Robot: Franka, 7 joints.
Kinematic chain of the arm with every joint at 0, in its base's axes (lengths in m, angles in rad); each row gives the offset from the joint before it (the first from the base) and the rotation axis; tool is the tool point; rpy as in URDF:
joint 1: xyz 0 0 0.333 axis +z
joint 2: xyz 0 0 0 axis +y
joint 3: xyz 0 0 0.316 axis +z
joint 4: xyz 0.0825 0 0 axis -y
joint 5: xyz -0.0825 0 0.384 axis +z
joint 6: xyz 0 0 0 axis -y
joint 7: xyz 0.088 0 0 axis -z
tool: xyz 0 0 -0.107 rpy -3.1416 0 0
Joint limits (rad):
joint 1: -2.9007..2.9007
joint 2: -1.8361..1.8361
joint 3: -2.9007..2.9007
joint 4: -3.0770..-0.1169
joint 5: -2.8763..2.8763
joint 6: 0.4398..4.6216
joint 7: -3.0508..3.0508
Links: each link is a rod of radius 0.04 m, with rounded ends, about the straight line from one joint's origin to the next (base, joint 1, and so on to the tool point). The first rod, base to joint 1, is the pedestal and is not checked.
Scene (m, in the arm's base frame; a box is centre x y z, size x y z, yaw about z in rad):
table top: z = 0
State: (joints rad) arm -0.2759 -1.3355 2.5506 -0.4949 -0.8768 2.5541 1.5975
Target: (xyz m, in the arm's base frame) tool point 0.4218 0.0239 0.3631
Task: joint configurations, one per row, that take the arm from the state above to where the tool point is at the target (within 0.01 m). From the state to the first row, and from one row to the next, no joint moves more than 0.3 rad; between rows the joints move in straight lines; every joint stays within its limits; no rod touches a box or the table.
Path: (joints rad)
1: -0.4278 -1.3448 2.4118 -0.7811 -0.8632 2.4705 1.5975
2: -0.5797 -1.3541 2.2729 -1.0674 -0.8495 2.3870 1.5975
3: -0.7316 -1.3634 2.1341 -1.3536 -0.8359 2.3034 1.5975
4: -0.8835 -1.3727 1.9952 -1.6398 -0.8223 2.2199 1.5975
5: -1.0354 -1.3820 1.8564 -1.9261 -0.8087 2.1363 1.5975
6: -1.1873 -1.3914 1.7175 -2.2123 -0.7950 2.0528 1.5975
7: -1.3392 -1.4007 1.5787 -2.4986 -0.7814 1.9692 1.5975

